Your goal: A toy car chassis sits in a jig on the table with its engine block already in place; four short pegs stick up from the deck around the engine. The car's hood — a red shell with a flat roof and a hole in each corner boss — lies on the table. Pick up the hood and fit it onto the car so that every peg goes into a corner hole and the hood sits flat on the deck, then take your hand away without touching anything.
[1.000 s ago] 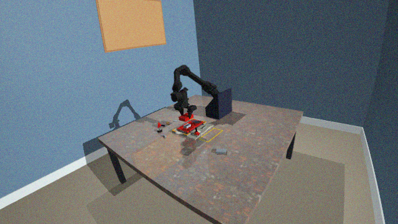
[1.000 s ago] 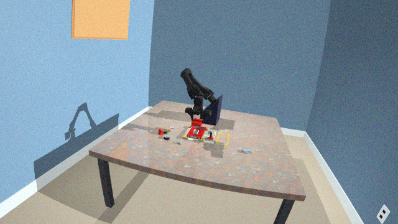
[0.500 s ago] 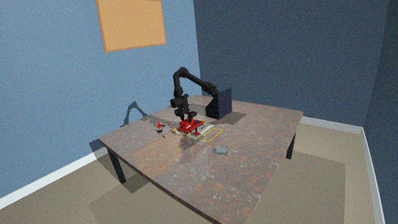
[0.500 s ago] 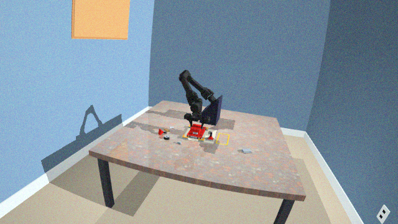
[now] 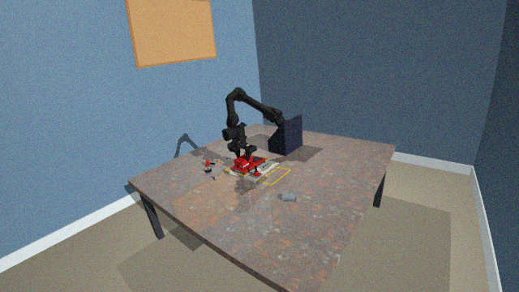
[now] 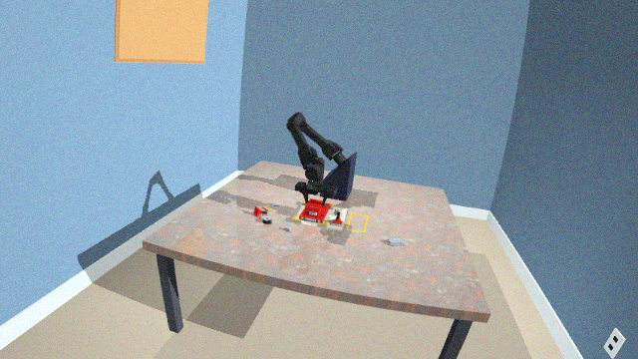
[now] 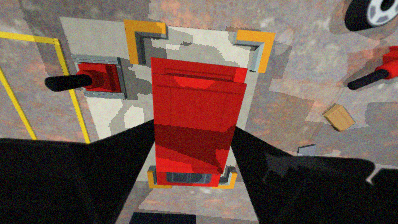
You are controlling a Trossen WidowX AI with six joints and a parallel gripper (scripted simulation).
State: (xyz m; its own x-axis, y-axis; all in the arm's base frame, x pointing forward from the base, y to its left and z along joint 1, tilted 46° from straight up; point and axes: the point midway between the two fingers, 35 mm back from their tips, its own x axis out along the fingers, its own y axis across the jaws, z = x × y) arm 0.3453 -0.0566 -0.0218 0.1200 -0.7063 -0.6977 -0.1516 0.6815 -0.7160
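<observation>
My gripper tip is now 10 mm below the red hood. Also, from my gripper tip: grey engine block: 30 mm below; white jig: 50 mm below, 30 mm behind, 10 mm to the left.
</observation>
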